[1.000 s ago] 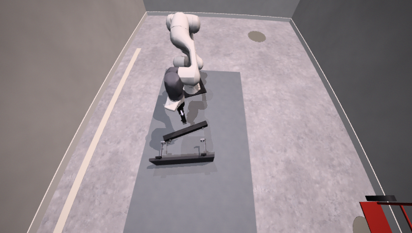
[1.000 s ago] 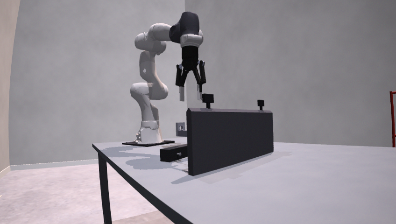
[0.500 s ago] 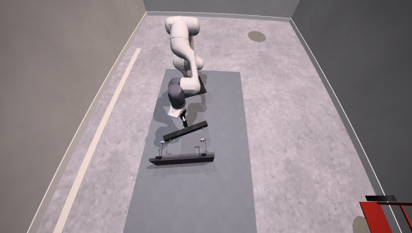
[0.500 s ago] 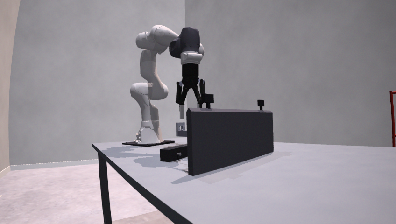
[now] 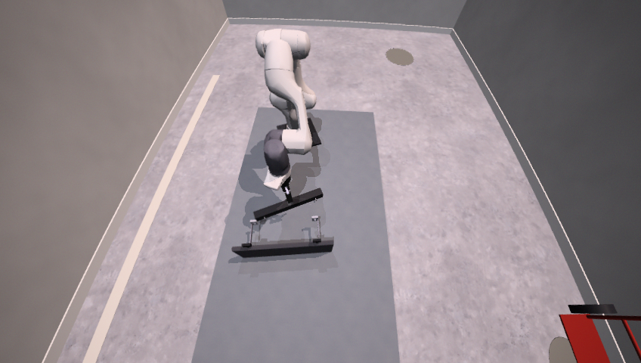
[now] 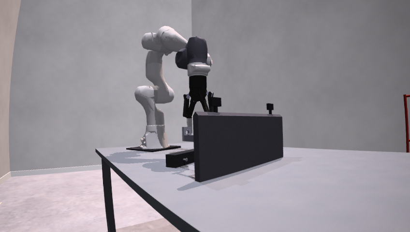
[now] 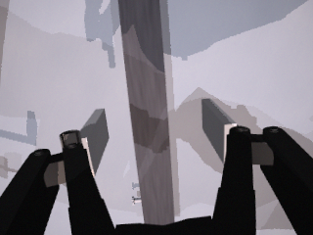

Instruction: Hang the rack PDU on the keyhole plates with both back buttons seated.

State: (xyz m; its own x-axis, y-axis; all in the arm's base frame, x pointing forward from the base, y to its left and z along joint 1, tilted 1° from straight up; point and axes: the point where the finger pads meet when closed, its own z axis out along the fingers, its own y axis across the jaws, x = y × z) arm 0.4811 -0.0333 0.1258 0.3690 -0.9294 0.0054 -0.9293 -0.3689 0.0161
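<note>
Now: the rack PDU 20 mm ahead of my hand and 110 mm below it. From my hand the other things lie so: mounting panel (270 mm ahead, 50 mm below).
</note>
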